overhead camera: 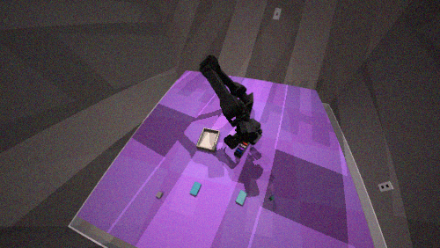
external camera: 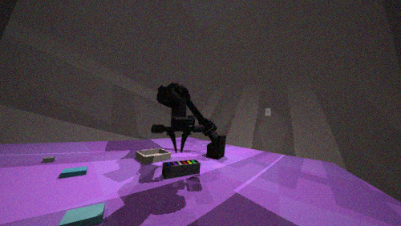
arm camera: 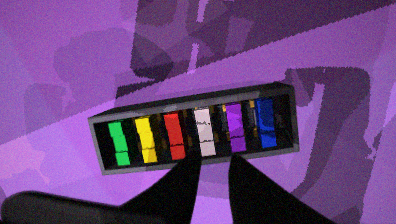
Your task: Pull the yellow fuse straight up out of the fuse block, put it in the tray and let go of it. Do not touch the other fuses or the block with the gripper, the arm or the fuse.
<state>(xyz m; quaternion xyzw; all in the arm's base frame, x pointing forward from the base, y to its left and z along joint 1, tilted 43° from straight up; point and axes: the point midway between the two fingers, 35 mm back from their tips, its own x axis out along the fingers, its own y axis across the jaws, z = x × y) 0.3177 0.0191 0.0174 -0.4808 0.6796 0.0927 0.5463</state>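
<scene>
The red fuse is 2 cm behind my gripper tip, 1 cm to the left of it and 5 cm below it. Round my gripper tip: blue fuse 3 cm ahead, 1 cm to the right, 5 cm below; purple fuse 1 cm ahead, 5 cm below; white fuse 1 cm to the left, 5 cm below.
</scene>
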